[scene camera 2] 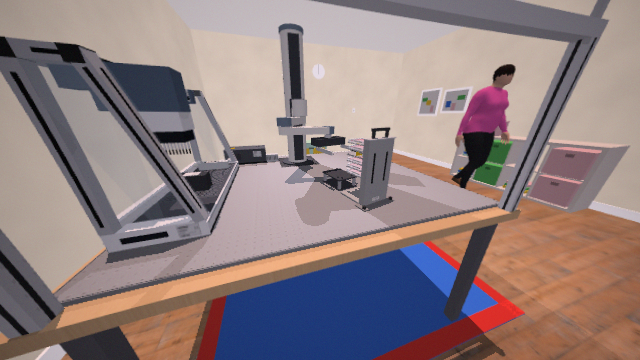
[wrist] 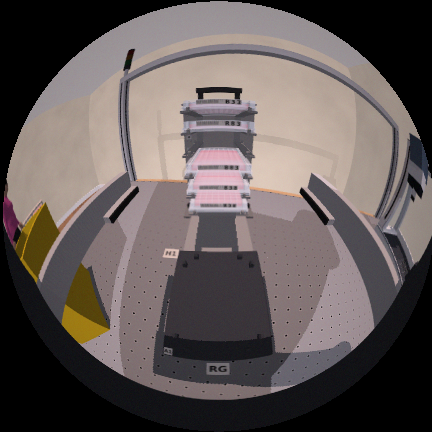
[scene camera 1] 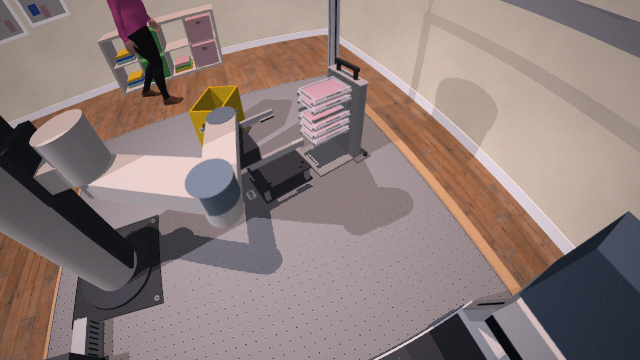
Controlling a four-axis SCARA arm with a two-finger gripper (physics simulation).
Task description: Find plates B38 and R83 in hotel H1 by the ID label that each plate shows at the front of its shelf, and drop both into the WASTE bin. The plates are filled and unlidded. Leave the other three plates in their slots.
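Frame: origin at the arm's base, x ahead, y left, z up, level; millimetres.
Seen in the pictures: gripper, between the fingertips: (scene camera 2: 345,151) (wrist: 218,175) (scene camera 1: 286,125); arm's base, origin of its link: (scene camera 2: 297,162) (scene camera 1: 120,269).
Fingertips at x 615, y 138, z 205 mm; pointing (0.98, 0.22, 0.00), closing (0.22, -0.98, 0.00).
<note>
Offsets run from my fingertips to a thing's middle. "spot": to the spot under its first point.
Hotel H1 @(dz -32, dx +157, dy +48 mm) (scene camera 1: 356,120) (scene camera 2: 376,170) (wrist: 218,140) holds five pink-filled, unlidded plates, with a gap below the upper two. In the wrist view the second plate from the top @(spot: dz +38, dx +67, dy +16 mm) (wrist: 218,125) reads R83. The top label looks like B33 or R33. The third plate @(dz -18, dx +127, dy +30 mm) (wrist: 218,159) seems to end in 83; the fourth @(dz -46, dx +127, dy +30 mm) (wrist: 218,179) and the lowest @(dz -74, dx +127, dy +30 mm) (wrist: 218,198) seem to end in 38, but their first letters are unclear. My gripper (scene camera 1: 287,128) (scene camera 2: 341,149) (wrist: 218,175) is open and empty, its fingers pointing at the hotel, short of the plates. The yellow WASTE bin (scene camera 1: 200,122) (wrist: 42,240) is partly hidden by the arm.
A low black stand (scene camera 1: 281,175) (scene camera 2: 340,176) (wrist: 218,295) sits before the hotel, below my fingers, with an RG label @(spot: dz -192, dx -148, dy -35 mm) (wrist: 218,369) beside it. A framed machine @(spot: dz +237, dx +163, dy -669 mm) (scene camera 2: 145,90) stands at the table's other side. A person (scene camera 1: 142,45) (scene camera 2: 485,117) is beyond the table near shelves.
</note>
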